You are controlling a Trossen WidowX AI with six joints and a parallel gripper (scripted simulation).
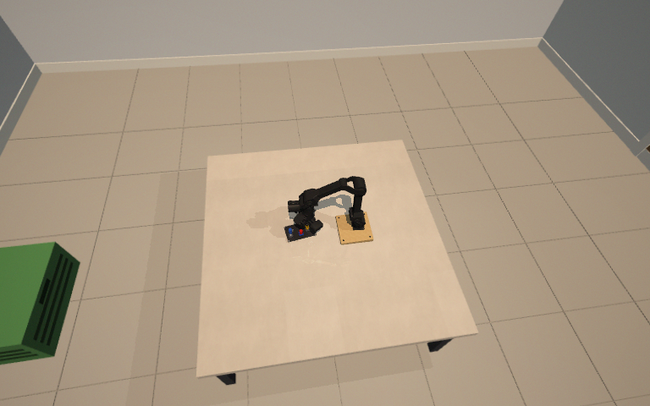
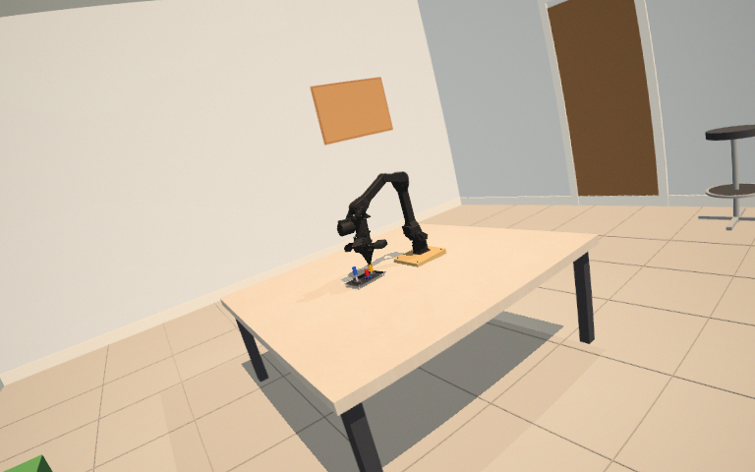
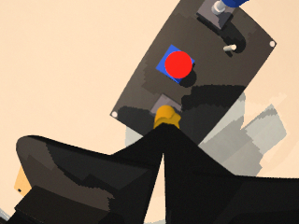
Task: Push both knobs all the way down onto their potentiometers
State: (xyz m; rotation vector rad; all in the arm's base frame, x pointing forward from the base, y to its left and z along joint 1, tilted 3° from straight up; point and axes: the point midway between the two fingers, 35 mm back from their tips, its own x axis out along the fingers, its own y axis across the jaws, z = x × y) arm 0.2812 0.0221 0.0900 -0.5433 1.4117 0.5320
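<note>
The yellow knob lies 10 mm below my gripper tip. From my gripper tip the other things lie so: blue knob (90 mm ahead, 40 mm to the left, 10 mm above).
</note>
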